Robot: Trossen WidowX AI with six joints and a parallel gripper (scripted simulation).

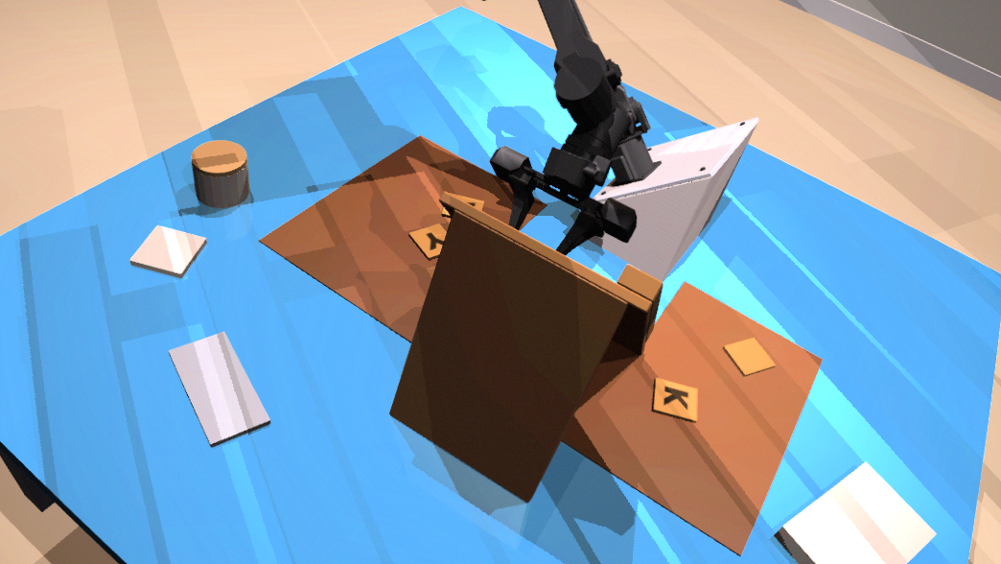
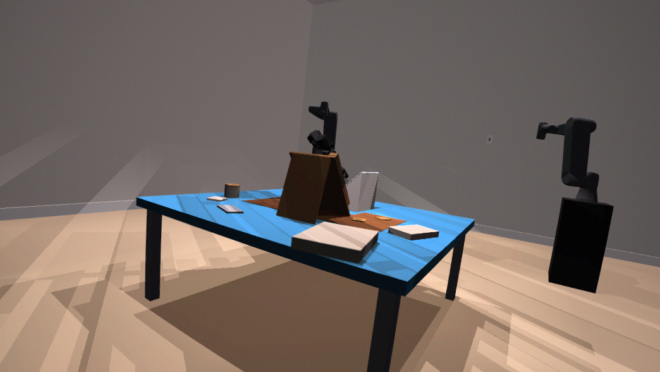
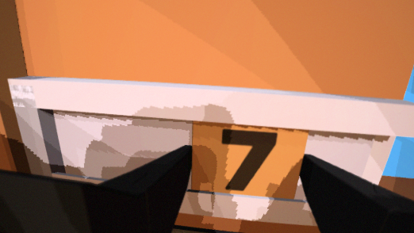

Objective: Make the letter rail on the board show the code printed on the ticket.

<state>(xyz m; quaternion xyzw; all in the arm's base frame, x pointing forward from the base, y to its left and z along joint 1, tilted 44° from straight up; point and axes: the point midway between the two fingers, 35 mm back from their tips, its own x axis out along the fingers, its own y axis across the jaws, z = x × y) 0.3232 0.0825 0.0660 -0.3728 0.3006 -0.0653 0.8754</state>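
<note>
The white ticket is 80 mm below my gripper tip and 60 mm behind it. The rest, counted from my gripper tip: grey card: 300 mm ahead, 210 mm to the right, 170 mm below; brown mat: 180 mm below, 150 mm behind; white card: 440 mm to the right, 200 mm ahead, 170 mm below.
</note>
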